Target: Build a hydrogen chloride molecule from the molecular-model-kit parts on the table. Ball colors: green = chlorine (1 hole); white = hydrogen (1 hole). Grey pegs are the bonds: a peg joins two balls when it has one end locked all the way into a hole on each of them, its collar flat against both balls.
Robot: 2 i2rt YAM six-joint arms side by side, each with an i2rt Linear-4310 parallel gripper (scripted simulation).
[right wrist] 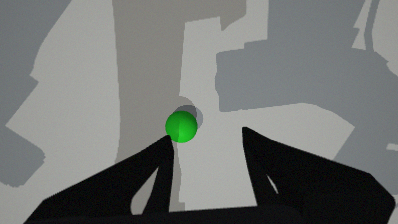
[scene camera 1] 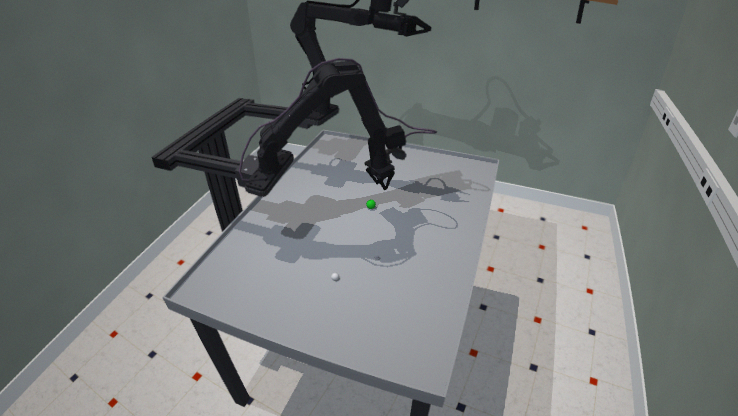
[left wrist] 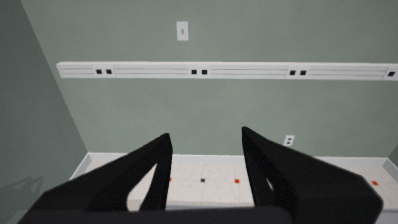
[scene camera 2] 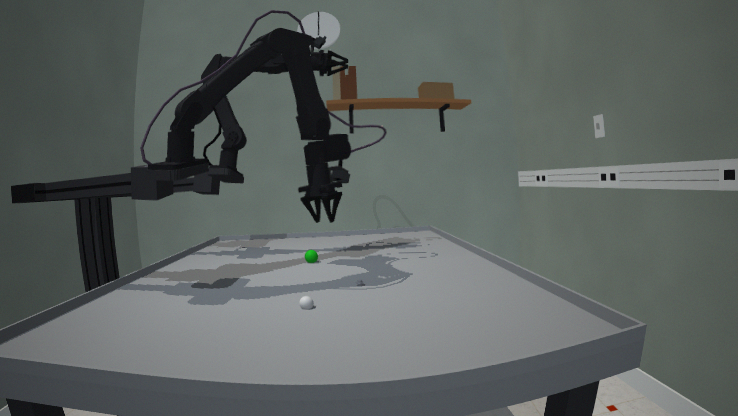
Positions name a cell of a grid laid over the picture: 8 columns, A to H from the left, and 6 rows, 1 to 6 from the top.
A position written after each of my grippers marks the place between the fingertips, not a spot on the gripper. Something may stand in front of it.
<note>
I see my left gripper (left wrist: E4), my right gripper (scene camera 2: D4) and a green ball (right wrist: D4).
My right gripper is seen too in the right wrist view (right wrist: E4) and in scene camera 1 (scene camera 1: E3). The left wrist view misses the green ball: it is out of frame.
</note>
